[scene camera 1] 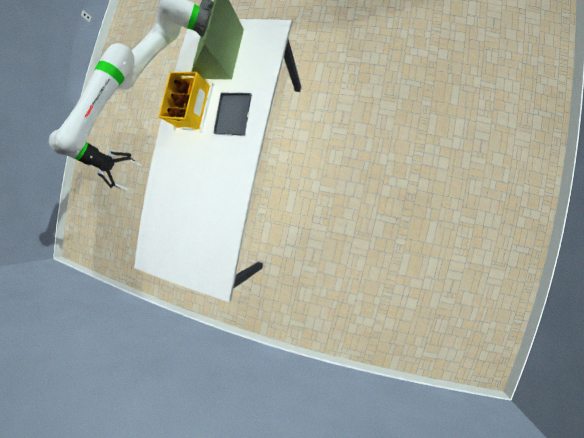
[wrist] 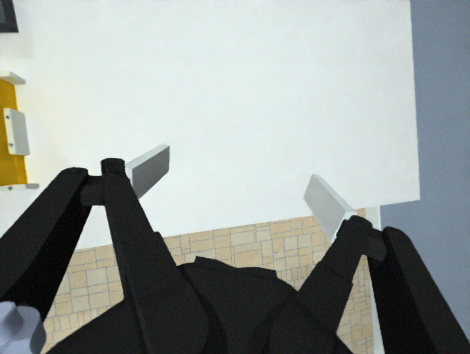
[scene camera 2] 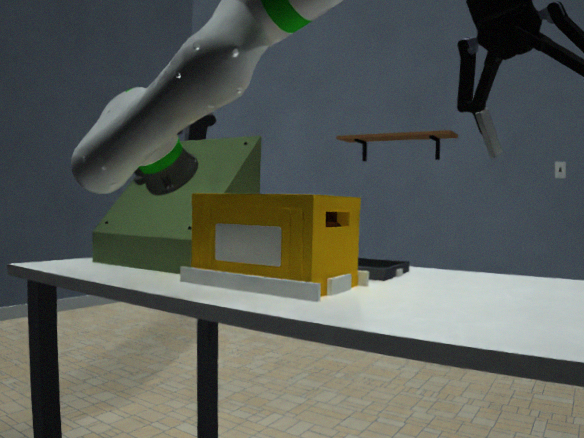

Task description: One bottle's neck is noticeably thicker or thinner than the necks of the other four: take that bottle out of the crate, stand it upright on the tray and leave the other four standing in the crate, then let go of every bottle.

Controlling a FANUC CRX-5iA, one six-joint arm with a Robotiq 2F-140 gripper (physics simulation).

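Where they show: gripper, between the fingertips: [scene camera 1: 133,177] [wrist: 239,172] [scene camera 2: 547,142]; arm's base, origin of its link: [scene camera 1: 206,23] [scene camera 2: 173,175].
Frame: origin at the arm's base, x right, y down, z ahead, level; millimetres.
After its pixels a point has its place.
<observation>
The yellow crate [scene camera 1: 192,118] {x -40, y 117, z 508 mm} [scene camera 2: 336,255] {x 49, y 160, z 546 mm} [wrist: 7,167] {x 110, y 194, z 553 mm} stands upright on the table. Brown bottles [scene camera 1: 181,86] {x 100, y 103, z 339 mm} stand in its compartments in scene camera 1; they are too small and overlapped to compare necks. In scene camera 2 the crate walls hide them, except a bit of brown in the handle opening. The dark tray [scene camera 1: 233,114] {x -221, y 222, z 404 mm} [scene camera 2: 390,271] {x -183, y 211, z 536 mm} [wrist: 12,25] {x -149, y 215, z 542 mm} lies beside the crate, and no bottle shows on it in scene camera 1. My gripper [scene camera 1: 131,175] {x 113, y -19, z 916 mm} [wrist: 239,172] {x 113, y -19, z 916 mm} is open and empty, high up and off the table's long edge on the crate side, well away from the crate.
A green sloped housing [scene camera 1: 220,47] {x -117, y 31, z 114 mm} [scene camera 2: 145,250] {x 133, y 183, z 75 mm} stands beside the crate, near the arm's base. Low pale strips [scene camera 2: 250,283] {x 164, y 211, z 442 mm} [wrist: 17,131] {x 44, y 206, z 557 mm} border the crate's foot. The white table [scene camera 1: 195,210] {x -169, y 228, z 1008 mm} [scene camera 2: 450,310] {x 61, y 228, z 770 mm} [wrist: 240,90] {x -82, y 228, z 972 mm} carries them. A wooden shelf [scene camera 2: 400,136] hangs on the wall.
</observation>
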